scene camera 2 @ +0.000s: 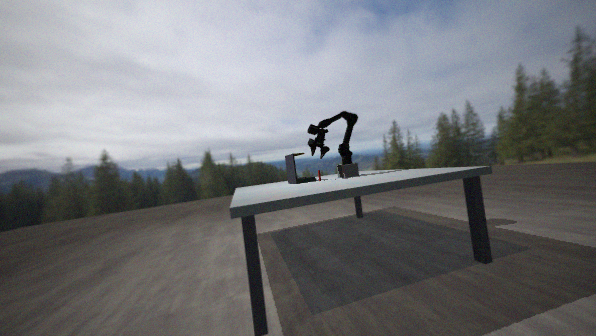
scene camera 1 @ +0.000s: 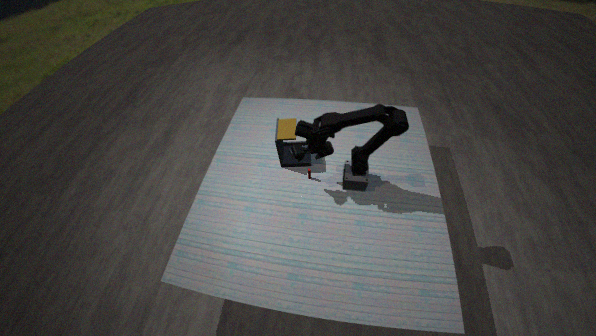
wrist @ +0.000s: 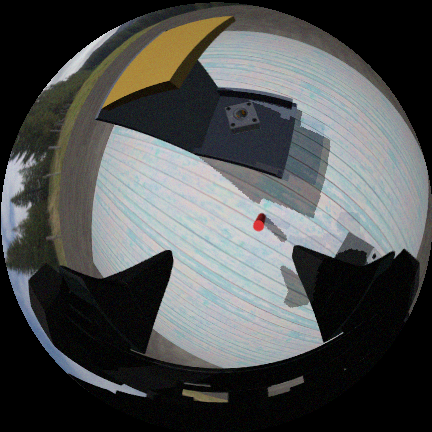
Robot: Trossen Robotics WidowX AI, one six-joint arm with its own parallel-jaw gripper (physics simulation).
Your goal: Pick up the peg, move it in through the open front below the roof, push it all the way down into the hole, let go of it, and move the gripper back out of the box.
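Frame: origin at the arm's base, x ahead, y left, z up, level; metres.
Seen in the pictures: gripper, fingertip midpoint: (scene camera 2: 316, 157) (scene camera 1: 307, 159) (wrist: 234, 255); arm's base at its link origin: (scene camera 2: 347, 163) (scene camera 1: 358, 169).
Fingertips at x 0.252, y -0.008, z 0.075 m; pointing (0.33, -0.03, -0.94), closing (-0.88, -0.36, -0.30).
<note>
Pixels of each thing's middle, then the offset from my fingertips to it. "pt": a spot on its surface instead. Level surfaces: height alone.
- red peg at the middle of its body: (wrist: 259, 220) (scene camera 1: 309, 173) (scene camera 2: 319, 175) 0.008 m back, 0.006 m right, 0.133 m down
- dark box at the middle of its body: (wrist: 232, 94) (scene camera 1: 294, 142) (scene camera 2: 300, 168) 0.072 m ahead, 0.158 m right, 0.061 m down
- yellow roof at a spot on its surface: (wrist: 167, 57) pt 0.072 m ahead, 0.118 m right, 0.051 m up
- grey square block with the round hole, body centre: (wrist: 242, 116) 0.080 m ahead, 0.168 m right, 0.149 m down
- table at its surface level: 0.173 m down
The red peg (scene camera 1: 309, 174) (scene camera 2: 320, 175) (wrist: 259, 222) stands upright on the table beside the box, clear of it. The dark box (scene camera 1: 284, 156) (scene camera 2: 291, 169) (wrist: 175, 117) has a tall back wall, a low floor tray and a yellow roof (scene camera 1: 286, 129) (wrist: 167, 57). A grey square block with the round hole (wrist: 242, 114) sits on its floor; the arm hides it in scene camera 1. My gripper (scene camera 1: 308, 158) (scene camera 2: 318, 155) (wrist: 234, 255) is open and empty, pointing down, high above the table near the peg. In the wrist view the peg lies ahead of the fingertips, nearer the right finger.
The table (scene camera 1: 310, 250) (scene camera 2: 350, 186) (wrist: 150, 200) has a pale striped top. The arm's grey base (scene camera 1: 355, 181) (scene camera 2: 348, 170) stands to the right of the peg and box in both scene views. The box's roof overhangs part of its floor, and low rims edge the floor tray.
</note>
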